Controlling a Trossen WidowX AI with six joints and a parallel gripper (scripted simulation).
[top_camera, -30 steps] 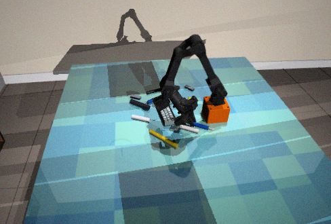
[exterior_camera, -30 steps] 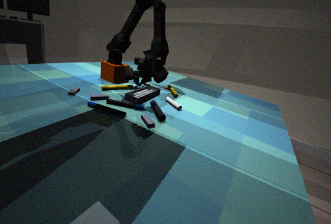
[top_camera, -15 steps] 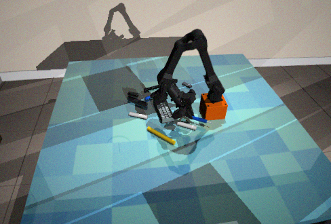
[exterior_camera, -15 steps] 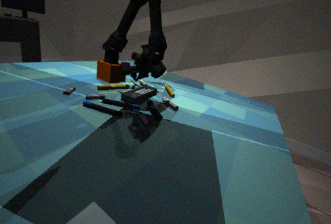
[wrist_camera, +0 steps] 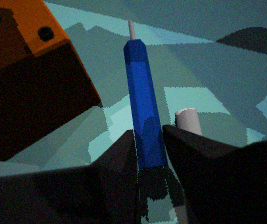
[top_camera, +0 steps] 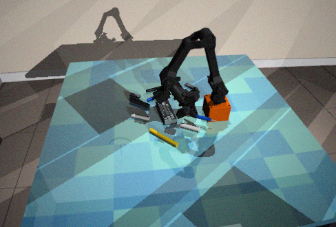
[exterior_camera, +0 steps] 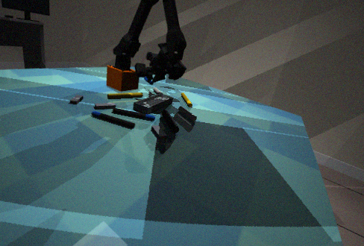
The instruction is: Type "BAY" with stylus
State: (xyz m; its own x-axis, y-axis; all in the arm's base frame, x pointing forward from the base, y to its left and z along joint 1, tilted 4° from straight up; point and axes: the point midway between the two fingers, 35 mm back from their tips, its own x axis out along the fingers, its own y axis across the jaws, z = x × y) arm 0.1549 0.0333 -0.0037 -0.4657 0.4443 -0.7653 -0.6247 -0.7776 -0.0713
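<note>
Now: gripper tip 40 mm to the right of the blue stylus and 40 mm past it. The rest, counted from my gripper tip: black marker (240 mm to the right, 220 mm ahead, 40 mm below).
</note>
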